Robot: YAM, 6 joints.
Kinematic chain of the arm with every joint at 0, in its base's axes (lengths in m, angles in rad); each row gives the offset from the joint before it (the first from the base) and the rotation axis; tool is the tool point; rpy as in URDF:
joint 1: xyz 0 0 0.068 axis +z
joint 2: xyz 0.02 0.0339 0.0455 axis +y
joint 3: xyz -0.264 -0.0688 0 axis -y
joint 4: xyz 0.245 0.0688 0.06 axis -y
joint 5: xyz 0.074 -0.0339 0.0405 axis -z
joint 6: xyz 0.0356 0 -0.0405 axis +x
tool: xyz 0 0 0 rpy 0 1.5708 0
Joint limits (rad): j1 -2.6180..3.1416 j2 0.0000..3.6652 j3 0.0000..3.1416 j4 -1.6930..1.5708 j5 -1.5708..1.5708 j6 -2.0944..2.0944
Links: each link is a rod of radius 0.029 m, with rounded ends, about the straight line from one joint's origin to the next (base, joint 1, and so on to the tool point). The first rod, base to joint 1, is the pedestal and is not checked.
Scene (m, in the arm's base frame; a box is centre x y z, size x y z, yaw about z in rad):
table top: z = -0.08
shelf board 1: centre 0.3 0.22 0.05 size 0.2 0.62 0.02 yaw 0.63
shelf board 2: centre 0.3 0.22 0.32 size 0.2 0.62 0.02 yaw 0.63
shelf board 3: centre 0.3 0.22 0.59 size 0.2 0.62 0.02 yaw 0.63
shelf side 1: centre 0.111 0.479 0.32 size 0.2 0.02 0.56 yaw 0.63
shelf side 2: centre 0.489 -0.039 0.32 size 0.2 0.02 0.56 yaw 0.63
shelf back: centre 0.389 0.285 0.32 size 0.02 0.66 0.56 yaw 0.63
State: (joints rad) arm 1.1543 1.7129 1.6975 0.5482 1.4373 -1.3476
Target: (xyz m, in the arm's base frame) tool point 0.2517 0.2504 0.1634
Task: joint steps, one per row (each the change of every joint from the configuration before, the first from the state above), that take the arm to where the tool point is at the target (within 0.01 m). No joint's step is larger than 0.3 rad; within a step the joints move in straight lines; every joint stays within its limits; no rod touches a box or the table.
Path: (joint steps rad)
1: 0.2069 -0.2747 -0.2349 -0.0245 0.0667 0.0000
2: 0.2069 -0.2748 -0.2349 -0.0245 0.0668 0.0000
3: -0.1160 0.0132 -0.2262 -0.0625 0.0000 0.0000
4: -0.1161 0.0131 -0.2262 -0.0624 0.0000 0.0000
5: -0.1160 0.0131 -0.2263 -0.0624 0.0000 0.0000
6: -0.1161 0.0131 -0.2262 -0.0625 0.0000 0.0000
7: -0.0736 0.2152 0.1994 0.0442 -0.0220 0.0000
8: -0.0736 0.2152 0.1993 0.0442 -0.0220 0.0000
9: -0.0737 0.2151 0.1994 0.0442 -0.0219 0.0000

